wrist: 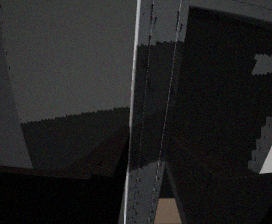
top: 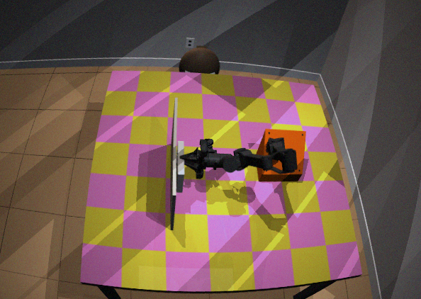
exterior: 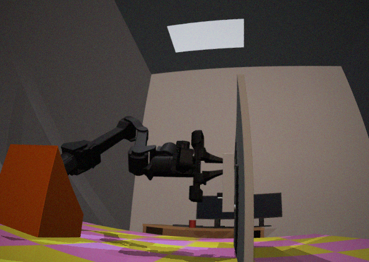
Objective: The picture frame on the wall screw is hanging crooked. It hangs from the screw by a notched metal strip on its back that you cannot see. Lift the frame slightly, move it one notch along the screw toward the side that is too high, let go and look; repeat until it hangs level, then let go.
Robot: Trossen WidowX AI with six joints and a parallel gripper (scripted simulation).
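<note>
The picture frame lies 5 cm below my gripper tip. Also, from my gripper tip: thin upright wall panel: 2 cm ahead, 1 cm to the right, 7 cm below.
</note>
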